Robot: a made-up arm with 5 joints.
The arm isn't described. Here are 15 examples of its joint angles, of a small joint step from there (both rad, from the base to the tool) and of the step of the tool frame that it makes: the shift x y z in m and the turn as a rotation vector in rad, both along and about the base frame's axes.
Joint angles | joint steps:
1: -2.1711 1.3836 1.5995 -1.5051 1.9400 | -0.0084 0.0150 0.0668 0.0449 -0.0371
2: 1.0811 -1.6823 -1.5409 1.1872 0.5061 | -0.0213 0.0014 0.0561 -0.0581 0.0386
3: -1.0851 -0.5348 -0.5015 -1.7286 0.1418 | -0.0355 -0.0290 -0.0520 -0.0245 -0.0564
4: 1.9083 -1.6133 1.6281 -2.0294 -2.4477 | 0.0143 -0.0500 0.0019 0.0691 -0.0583
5: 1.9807 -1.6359 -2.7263 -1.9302 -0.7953 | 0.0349 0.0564 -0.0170 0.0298 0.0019
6: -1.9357 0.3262 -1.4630 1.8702 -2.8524 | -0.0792 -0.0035 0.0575 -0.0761 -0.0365
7: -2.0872 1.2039 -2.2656 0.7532 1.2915 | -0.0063 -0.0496 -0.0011 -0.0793 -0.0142
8: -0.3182 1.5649 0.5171 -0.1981 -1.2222 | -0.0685 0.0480 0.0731 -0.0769 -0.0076
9: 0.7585 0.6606 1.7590 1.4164 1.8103 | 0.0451 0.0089 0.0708 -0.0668 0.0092
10: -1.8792 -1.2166 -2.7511 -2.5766 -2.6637 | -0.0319 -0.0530 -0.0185 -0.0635 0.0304
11: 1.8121 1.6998 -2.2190 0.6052 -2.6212 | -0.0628 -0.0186 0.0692 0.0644 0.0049
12: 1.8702 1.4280 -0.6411 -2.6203 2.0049 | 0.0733 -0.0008 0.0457 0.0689 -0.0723
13: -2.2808 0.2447 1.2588 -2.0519 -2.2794 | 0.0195 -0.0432 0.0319 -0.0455 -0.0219
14: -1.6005 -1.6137 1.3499 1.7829 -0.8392 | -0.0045 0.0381 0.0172 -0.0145 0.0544
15: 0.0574 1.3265 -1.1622 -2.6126 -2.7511 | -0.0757 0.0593 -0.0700 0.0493 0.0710
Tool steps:
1: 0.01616 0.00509 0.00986 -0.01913 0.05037 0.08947
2: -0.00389 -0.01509 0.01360 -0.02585 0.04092 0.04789
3: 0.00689 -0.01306 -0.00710 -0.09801 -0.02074 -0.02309
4: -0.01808 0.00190 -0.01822 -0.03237 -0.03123 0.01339
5: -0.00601 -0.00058 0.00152 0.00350 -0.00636 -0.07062
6: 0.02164 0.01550 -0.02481 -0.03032 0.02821 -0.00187
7: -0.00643 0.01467 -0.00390 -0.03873 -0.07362 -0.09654
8: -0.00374 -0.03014 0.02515 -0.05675 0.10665 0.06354
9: -0.00494 -0.00363 -0.00374 -0.01938 -0.00091 0.00963
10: -0.00358 0.03721 -0.00560 -0.09085 -0.00075 -0.03046
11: -0.02110 -0.01003 -0.04376 0.10178 0.08555 -0.06507
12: 0.01006 -0.01054 0.01317 0.08110 -0.09135 -0.00670
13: -0.01489 0.00421 -0.00749 0.01027 -0.04135 -0.03038
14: 0.00481 0.02136 -0.00836 0.07308 0.00806 0.03749
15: 0.01629 0.01374 -0.03019 -0.06056 0.17629 0.05337
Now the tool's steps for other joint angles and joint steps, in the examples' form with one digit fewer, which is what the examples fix.
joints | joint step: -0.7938 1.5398 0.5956 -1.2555 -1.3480 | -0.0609 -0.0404 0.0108 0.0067 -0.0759
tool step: -0.0006 0.0022 0.0106 0.0248 0.0887 0.0190
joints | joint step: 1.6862 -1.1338 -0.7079 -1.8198 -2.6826 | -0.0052 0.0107 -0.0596 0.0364 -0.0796
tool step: -0.0044 -0.0007 -0.0168 0.0707 0.0321 -0.0097
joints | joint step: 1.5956 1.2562 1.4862 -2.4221 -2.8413 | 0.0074 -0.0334 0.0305 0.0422 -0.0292
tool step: -0.0010 -0.0018 -0.0219 0.0470 0.0000 -0.0083
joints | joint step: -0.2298 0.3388 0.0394 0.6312 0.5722 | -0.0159 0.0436 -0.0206 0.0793 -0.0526
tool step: 0.0032 0.0106 0.0033 0.0104 0.0435 0.0360
